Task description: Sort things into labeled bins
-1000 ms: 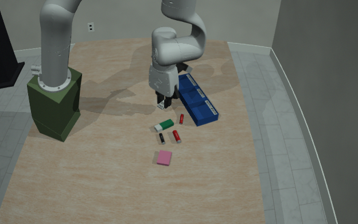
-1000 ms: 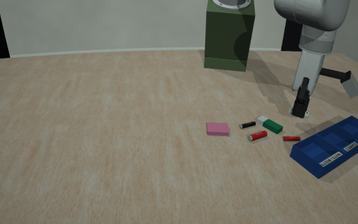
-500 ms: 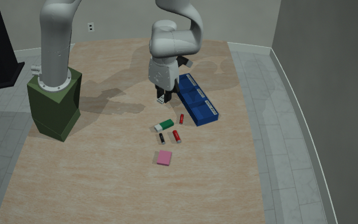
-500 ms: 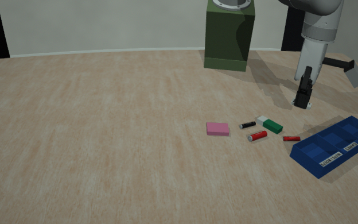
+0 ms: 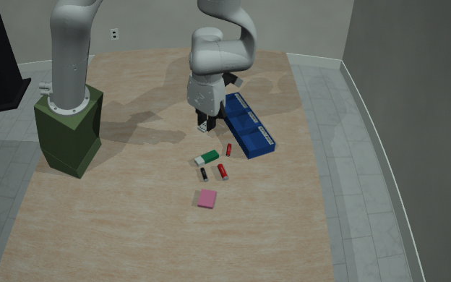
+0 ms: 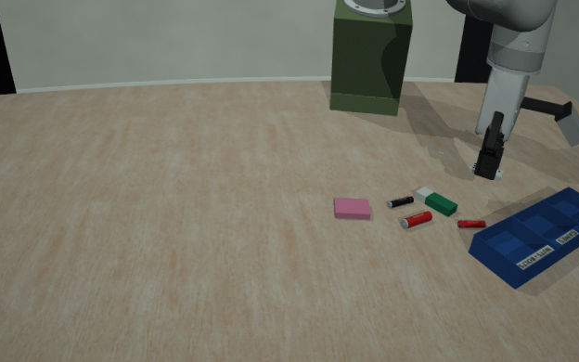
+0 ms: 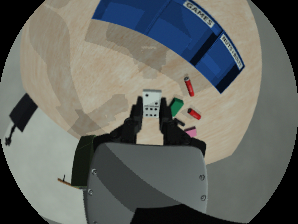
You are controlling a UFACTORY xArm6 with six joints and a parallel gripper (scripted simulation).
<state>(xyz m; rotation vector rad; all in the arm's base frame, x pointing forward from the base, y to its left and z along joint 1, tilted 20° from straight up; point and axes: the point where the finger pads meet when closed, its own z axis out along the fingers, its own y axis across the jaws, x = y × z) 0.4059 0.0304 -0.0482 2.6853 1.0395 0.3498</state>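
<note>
My hand is 11 cm short of the blue bin, 4 cm to the right of it and 6 cm above it. Also, from my hand: white domino 2 cm below; green-and-white eraser 2 cm behind, 8 cm to the right, 7 cm below; thin red battery 5 cm ahead, 5 cm to the right, 7 cm below.
</note>
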